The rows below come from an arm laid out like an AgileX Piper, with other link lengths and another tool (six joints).
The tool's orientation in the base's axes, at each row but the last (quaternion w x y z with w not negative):
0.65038, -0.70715, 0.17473, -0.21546
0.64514, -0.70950, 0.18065, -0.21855
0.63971, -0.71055, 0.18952, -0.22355
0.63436, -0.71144, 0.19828, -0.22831
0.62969, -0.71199, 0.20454, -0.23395
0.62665, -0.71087, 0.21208, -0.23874
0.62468, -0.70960, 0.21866, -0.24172
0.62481, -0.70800, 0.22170, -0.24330
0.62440, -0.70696, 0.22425, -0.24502
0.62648, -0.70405, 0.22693, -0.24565
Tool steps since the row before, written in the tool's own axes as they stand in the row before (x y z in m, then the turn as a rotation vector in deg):
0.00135, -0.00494, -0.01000, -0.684, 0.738, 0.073
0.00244, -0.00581, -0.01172, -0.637, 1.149, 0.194
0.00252, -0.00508, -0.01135, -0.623, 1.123, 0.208
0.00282, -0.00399, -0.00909, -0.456, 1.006, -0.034
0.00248, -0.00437, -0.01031, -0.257, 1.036, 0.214
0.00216, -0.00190, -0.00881, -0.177, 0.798, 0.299
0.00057, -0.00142, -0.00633, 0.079, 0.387, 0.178
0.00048, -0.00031, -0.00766, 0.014, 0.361, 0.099
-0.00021, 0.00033, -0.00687, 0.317, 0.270, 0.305
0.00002, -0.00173, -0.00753, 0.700, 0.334, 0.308
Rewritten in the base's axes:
-0.00434, -0.00870, 0.00563, -0.515, 0.354, -0.792
-0.00447, -0.01052, 0.00681, -0.400, 0.388, -1.206
-0.00436, -0.01020, 0.00616, -0.381, 0.394, -1.180
-0.00297, -0.00853, 0.00500, -0.385, 0.116, -1.029
-0.00410, -0.00917, 0.00553, -0.077, 0.194, -1.068
-0.00361, -0.00802, 0.00293, 0.038, 0.243, -0.835
-0.00344, -0.00512, 0.00210, 0.169, 0.043, -0.397
-0.00438, -0.00621, 0.00111, 0.069, 0.025, -0.367
-0.00447, -0.00522, 0.00035, 0.435, 0.006, -0.278
-0.00471, -0.00562, 0.00243, 0.734, -0.239, -0.318

